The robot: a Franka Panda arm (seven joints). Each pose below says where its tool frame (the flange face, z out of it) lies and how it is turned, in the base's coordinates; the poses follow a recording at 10 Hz.
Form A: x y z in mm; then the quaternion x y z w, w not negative.
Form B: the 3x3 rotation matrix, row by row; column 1 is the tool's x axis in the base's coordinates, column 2 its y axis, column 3 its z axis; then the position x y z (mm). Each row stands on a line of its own. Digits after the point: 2 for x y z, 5 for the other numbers.
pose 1, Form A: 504.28 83.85 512.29 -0.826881 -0.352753 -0.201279 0.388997
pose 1, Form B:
0.67010 0.73996 0.05843
0.42678 -0.44849 0.78531
0.60731 -0.50131 -0.61634
504.28 83.85 512.29

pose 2, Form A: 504.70 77.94 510.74 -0.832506 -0.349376 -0.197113 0.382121
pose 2, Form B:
0.67817 0.73236 0.06119
0.43107 -0.46384 0.77397
0.59520 -0.49850 -0.63026
504.70 77.94 510.74

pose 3, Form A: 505.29 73.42 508.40 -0.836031 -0.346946 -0.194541 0.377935
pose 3, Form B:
0.68356 0.72716 0.06304
0.43307 -0.47359 0.76692
0.58753 -0.49694 -0.63864
505.29 73.42 508.40

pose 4, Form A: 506.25 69.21 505.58 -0.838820 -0.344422 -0.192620 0.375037
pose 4, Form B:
0.68854 0.72229 0.06480
0.43334 -0.48144 0.76186
0.58149 -0.49649 -0.64449
506.25 69.21 505.58

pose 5, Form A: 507.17 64.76 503.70 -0.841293 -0.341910 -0.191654 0.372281
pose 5, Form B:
0.69273 0.71799 0.06790
0.43259 -0.48901 0.75745
0.57705 -0.49534 -0.64935
507.17 64.76 503.70

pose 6, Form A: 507.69 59.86 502.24 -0.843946 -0.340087 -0.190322 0.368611
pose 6, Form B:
0.69624 0.71434 0.07052
0.43372 -0.49693 0.75163
0.57196 -0.49272 -0.65581
507.69 59.86 502.24

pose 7, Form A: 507.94 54.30 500.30 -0.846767 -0.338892 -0.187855 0.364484
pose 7, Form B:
0.69973 0.71087 0.07110
0.43698 -0.50461 0.74459
0.56518 -0.48994 -0.66372
507.94 54.30 500.30

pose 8, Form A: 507.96 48.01 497.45 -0.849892 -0.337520 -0.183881 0.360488
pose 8, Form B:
0.70454 0.70628 0.06921
0.44114 -0.51226 0.73688
0.55590 -0.48862 -0.67247
507.96 48.01 497.45

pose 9, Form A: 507.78 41.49 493.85 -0.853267 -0.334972 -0.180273 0.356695
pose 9, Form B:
0.71059 0.70025 0.06868
0.44304 -0.52113 0.72948
0.54661 -0.48794 -0.68054
507.78 41.49 493.85

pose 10, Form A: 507.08 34.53 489.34 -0.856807 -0.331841 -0.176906 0.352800
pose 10, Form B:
0.71717 0.69347 0.06900
0.44382 -0.53083 0.72197
0.53730 -0.48715 -0.68847
507.08 34.53 489.34

